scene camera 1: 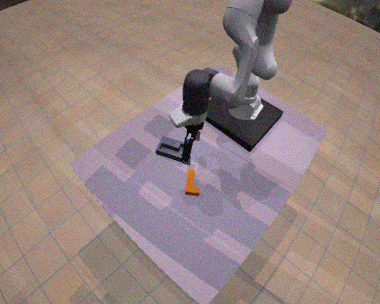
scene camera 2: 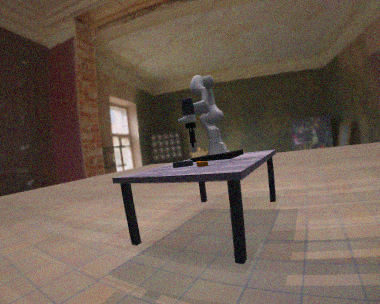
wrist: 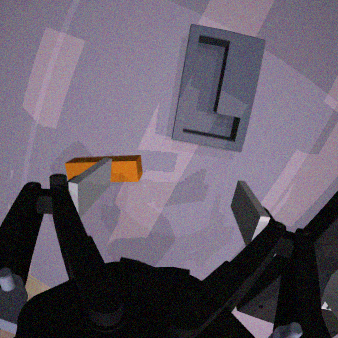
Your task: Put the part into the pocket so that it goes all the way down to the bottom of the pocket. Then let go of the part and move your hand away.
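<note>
The orange L-shaped part (scene camera 1: 191, 179) (scene camera 2: 202, 163) (wrist: 126, 171) lies flat on the table, apart from the grey block with the L-shaped pocket (scene camera 1: 170, 156) (scene camera 2: 182, 164) (wrist: 251, 75). The pocket faces up and holds no part. My gripper (scene camera 1: 192, 149) (scene camera 2: 193, 145) (wrist: 171, 182) is open, with nothing between its fingers, and hangs above the table. In scene camera 1 it overlaps the block's right end. In the wrist view the left finger covers some of the part, and the block lies beyond the fingers, to the upper right.
The purple table top (scene camera 1: 180, 260) (scene camera 2: 175, 178) carries the part, the block and the robot. The arm's black base plate (scene camera 1: 250, 137) (scene camera 2: 235, 154) stands toward the back right in scene camera 1. Patchy shadows lie across the table.
</note>
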